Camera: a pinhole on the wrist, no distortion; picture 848 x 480 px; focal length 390.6 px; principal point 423.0 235.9 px. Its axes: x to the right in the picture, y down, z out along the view. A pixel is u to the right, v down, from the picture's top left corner.
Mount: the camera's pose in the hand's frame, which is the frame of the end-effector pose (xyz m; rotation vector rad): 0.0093 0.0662 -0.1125 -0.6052 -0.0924 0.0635
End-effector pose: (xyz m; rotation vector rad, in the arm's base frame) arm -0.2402 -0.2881 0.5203 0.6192 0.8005 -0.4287
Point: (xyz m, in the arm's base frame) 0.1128 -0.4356 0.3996
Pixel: outside the picture
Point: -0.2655 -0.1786 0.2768
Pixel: behind the camera
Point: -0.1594 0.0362 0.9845
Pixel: 131 441
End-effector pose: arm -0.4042 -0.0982 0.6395 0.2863 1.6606 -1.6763
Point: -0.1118 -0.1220 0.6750
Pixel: 130 155
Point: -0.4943 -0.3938 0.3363
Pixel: outside the picture
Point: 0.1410 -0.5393 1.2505
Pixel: outside the picture
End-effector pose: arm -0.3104 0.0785 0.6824 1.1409 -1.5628 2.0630
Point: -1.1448 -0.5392 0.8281
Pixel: outside the picture
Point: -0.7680 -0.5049 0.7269
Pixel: 769 278
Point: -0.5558 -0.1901 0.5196
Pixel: 557 348
